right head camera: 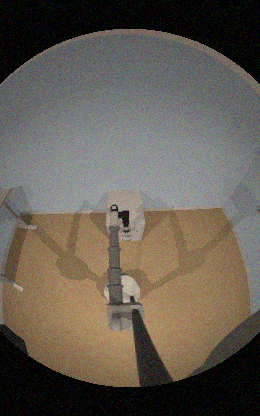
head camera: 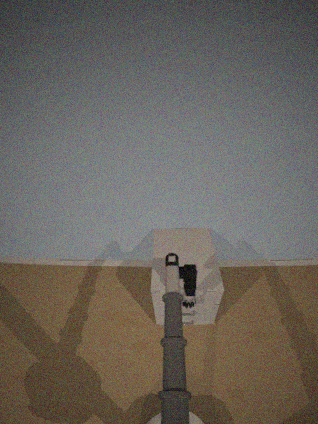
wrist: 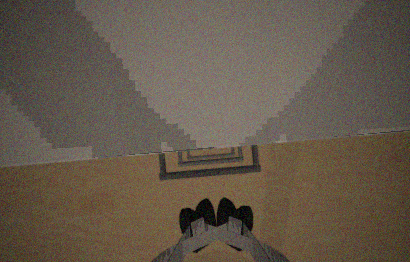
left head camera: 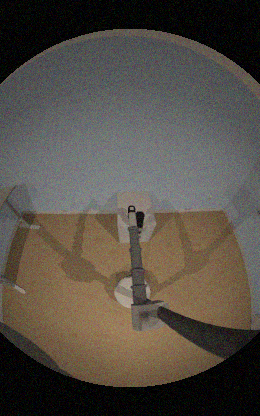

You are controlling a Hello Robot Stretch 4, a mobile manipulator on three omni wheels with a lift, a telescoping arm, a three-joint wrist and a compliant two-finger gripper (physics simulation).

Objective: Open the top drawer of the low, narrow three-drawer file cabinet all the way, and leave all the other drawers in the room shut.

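Places are measured from the robot's base along level axes (x left, y up, z ahead), in millimetres.
Pixels of known places: gripper, fingertip midpoint: [right head camera: 125, 231] [head camera: 188, 306] [wrist: 215, 214]; robot's base, link origin: [right head camera: 122, 290] [left head camera: 131, 290].
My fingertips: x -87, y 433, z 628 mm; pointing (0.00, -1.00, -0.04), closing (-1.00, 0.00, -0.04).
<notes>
Ahead of a thing's pixels: the offset from my fingertips to its top centre. "*": to the spot under its first point.
The low, pale three-drawer cabinet @[dy +60, dx +5, dz +328 mm] [head camera: 184, 242] [left head camera: 135, 199] [right head camera: 126, 199] [wrist: 225, 75] stands against the far wall. No drawer visibly sticks out. In the wrist view its bare top fills the upper middle, and three dark bar handles show beyond its front edge: the top handle @[* dy -31, dx +2, dz +34 mm] [wrist: 210, 174] is largest and nearest, with the middle handle @[* dy -186, dx +2, dz +36 mm] [wrist: 211, 161] and the bottom handle behind it. My gripper [head camera: 188, 304] [left head camera: 139, 231] [right head camera: 127, 231] [wrist: 215, 214] is shut and empty, its black fingertips close together. In the wrist view it shows below the top handle, apart from it in the picture.
Pale furniture with light bar handles [left head camera: 31, 227] [right head camera: 29, 227] stands at the left edge. My telescoping arm [head camera: 173, 367] [left head camera: 136, 260] [right head camera: 114, 260] reaches toward the cabinet. A white round disc [left head camera: 124, 295] [right head camera: 131, 287] lies beneath the arm. Broad shadows cross the brown floor.
</notes>
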